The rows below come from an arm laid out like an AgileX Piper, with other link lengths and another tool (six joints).
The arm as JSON. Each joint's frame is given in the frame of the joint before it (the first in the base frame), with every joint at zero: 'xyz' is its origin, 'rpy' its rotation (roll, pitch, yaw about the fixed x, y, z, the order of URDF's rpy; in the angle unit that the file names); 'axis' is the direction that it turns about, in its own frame. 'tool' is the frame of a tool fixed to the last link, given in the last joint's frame.
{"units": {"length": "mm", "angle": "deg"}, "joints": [
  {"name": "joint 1", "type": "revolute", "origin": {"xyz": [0.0, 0.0, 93.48], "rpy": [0.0, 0.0, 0.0]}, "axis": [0.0, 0.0, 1.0]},
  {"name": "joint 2", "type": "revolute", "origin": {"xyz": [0.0, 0.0, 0.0], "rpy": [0.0, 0.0, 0.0]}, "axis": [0.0, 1.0, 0.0]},
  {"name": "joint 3", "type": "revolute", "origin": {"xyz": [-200.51, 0.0, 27.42], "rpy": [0.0, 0.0, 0.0]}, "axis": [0.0, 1.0, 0.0]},
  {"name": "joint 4", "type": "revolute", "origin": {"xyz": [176.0, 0.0, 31.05], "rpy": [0.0, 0.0, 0.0]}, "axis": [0.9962, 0.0, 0.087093]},
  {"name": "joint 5", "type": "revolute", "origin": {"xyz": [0.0, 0.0, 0.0], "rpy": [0.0, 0.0, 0.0]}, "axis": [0.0, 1.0, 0.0]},
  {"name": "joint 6", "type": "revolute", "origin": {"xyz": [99.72, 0.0, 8.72], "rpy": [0.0, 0.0, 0.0]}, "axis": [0.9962, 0.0, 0.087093]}
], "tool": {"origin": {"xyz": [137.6, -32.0, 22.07], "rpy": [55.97, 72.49, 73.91]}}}
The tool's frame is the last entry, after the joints.
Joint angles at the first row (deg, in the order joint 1, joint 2, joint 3, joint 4, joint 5, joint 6):
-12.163 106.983 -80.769 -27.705 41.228 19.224
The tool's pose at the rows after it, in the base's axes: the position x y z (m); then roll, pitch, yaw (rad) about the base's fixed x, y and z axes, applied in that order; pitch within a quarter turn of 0, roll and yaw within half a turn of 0:
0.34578 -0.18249 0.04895 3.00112 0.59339 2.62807
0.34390 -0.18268 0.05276 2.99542 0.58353 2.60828
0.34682 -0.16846 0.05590 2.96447 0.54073 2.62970
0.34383 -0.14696 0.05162 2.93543 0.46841 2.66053
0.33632 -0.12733 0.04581 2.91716 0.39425 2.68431
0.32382 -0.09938 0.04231 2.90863 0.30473 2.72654
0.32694 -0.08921 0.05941 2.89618 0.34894 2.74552
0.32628 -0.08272 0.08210 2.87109 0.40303 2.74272
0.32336 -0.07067 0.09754 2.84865 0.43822 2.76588
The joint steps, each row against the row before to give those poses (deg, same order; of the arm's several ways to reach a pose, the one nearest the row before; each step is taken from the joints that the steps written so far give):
0.000 0.000 -1.037 0.058 1.643 0.000
0.000 0.000 -1.834 1.102 2.382 -0.529
0.670 0.000 -3.508 5.422 4.083 -5.525
1.463 0.000 -2.100 5.000 4.768 -4.339
1.587 -0.001 -1.150 3.348 4.589 -2.251
3.286 -0.538 -1.042 2.647 6.243 -1.082
2.095 -3.001 -0.002 -0.405 0.526 0.788
1.228 -4.189 0.002 -0.052 0.957 0.742
1.887 -3.914 1.193 0.383 0.414 -0.054

